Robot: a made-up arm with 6 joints.
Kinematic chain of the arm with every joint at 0, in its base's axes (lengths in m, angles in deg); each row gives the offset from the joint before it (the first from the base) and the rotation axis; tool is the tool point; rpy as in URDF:
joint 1: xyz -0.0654 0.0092 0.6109 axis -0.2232 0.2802 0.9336
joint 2: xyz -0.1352 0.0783 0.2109 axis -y
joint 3: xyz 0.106 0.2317 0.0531 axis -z
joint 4: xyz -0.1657 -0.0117 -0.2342 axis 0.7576 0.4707 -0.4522
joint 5: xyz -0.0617 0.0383 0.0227 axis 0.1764 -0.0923 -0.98
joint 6: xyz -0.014 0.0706 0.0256 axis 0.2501 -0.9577 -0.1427
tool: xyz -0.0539 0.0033 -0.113 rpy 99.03 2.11 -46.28
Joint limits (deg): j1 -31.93..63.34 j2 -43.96..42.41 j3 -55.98..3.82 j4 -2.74..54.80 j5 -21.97..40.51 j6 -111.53..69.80
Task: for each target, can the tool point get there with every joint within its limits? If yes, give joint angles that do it. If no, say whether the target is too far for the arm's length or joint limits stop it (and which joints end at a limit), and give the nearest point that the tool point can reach.
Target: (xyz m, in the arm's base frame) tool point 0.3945 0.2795 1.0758
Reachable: no: joint limits stop it (at a limit: joint 1, joint 2, joint 3, joint 4, joint 6) | nearest point 0.1025 0.3452 0.7879 | short by 0.415 m
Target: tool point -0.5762 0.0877 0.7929
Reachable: yes | joints 34.64 -25.29 -18.91 9.43 11.33 -18.74
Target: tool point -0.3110 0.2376 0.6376
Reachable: yes | joints 1.77 27.64 -41.62 47.00 -8.12 -2.28
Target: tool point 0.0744 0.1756 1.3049
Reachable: no: joint limits stop it (at a limit: joint 1, joint 2, joint 4) | nearest point -0.1131 0.3471 0.9365 | short by 0.448 m
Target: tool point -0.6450 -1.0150 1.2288
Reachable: no: too far | nearest point -0.4245 -0.1981 0.9307 | short by 0.897 m
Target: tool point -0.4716 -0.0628 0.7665
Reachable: yes | joints 50.36 -25.98 -47.13 13.29 4.35 29.12
